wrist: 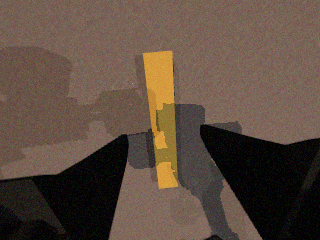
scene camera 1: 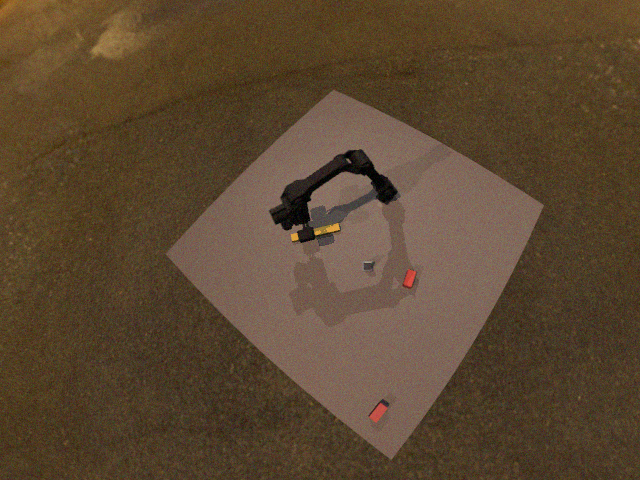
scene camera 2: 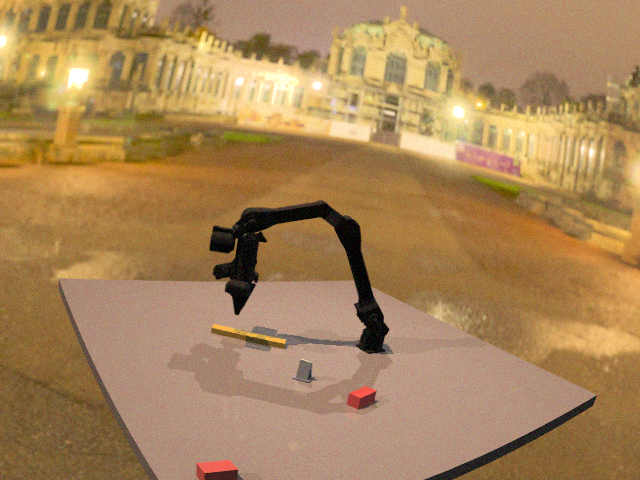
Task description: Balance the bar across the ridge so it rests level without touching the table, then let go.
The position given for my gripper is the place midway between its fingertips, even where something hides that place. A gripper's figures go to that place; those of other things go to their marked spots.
My gripper (wrist: 164,134): 11 cm from the lens. A long yellow bar (wrist: 158,66): 16 cm from the lens.
